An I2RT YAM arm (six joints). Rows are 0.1 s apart.
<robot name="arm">
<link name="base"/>
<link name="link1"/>
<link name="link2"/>
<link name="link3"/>
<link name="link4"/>
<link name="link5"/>
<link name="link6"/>
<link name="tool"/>
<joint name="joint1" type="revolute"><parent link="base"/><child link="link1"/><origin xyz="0 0 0.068" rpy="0 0 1.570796"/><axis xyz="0 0 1"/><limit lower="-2.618" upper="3.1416"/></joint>
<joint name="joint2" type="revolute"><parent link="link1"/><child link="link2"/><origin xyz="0.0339 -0.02 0.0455" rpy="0 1.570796 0"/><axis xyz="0 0 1"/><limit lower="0" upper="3.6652"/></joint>
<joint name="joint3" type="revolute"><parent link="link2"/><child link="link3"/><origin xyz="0 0.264 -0.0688" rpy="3.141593 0 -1.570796"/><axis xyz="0 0 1"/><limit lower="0" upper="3.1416"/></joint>
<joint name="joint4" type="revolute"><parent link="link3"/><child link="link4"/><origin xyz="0.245 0.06 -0.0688" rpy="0 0 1.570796"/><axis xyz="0 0 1"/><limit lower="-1.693" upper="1.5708"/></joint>
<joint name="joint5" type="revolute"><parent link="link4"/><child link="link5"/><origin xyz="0.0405 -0.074 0.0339" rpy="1.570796 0 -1.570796"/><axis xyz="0 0 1"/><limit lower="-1.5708" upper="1.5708"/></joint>
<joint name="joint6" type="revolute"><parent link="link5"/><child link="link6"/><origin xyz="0.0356 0 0.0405" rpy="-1.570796 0 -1.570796"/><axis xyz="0 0 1"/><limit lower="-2.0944" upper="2.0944"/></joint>
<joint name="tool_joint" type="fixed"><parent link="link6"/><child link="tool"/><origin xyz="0 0 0" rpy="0 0 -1.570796"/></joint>
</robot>
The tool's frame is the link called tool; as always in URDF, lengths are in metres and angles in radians.
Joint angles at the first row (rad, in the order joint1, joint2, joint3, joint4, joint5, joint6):
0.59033 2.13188 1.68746 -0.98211 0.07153 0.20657
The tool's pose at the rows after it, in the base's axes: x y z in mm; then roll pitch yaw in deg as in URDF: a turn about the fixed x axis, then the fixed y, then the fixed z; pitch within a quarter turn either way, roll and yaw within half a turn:
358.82 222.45 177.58 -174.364 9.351 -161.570
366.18 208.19 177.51 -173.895 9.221 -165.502
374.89 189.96 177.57 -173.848 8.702 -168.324
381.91 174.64 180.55 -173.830 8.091 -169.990
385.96 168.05 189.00 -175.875 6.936 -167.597
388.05 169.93 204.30 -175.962 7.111 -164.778
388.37 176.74 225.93 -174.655 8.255 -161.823
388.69 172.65 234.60 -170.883 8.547 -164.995
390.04 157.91 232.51 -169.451 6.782 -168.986
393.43 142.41 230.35 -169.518 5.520 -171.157
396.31 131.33 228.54 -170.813 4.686 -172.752
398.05 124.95 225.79 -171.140 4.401 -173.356
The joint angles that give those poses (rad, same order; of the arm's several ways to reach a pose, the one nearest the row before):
0.56630 2.13189 1.68749 -0.99168 0.13486 0.24357
0.52929 2.13188 1.68747 -1.00043 0.14630 0.27561
0.48122 2.13187 1.68823 -1.01035 0.14477 0.27713
0.44080 2.13190 1.70083 -1.03171 0.14096 0.26608
0.41866 2.13150 1.73517 -1.07026 0.09480 0.20160
0.42020 2.13112 1.79545 -1.12327 0.08870 0.15393
0.43620 2.12998 1.87820 -1.18696 0.10968 0.11843
0.43317 2.12996 1.91175 -1.23273 0.18215 0.17224
0.40188 2.13034 1.90525 -1.26857 0.20465 0.21266
0.36412 2.12998 1.89689 -1.28196 0.19894 0.21305
0.33474 2.13036 1.89118 -1.28500 0.17375 0.21075
0.31834 2.13037 1.88051 -1.27699 0.16689 0.20466

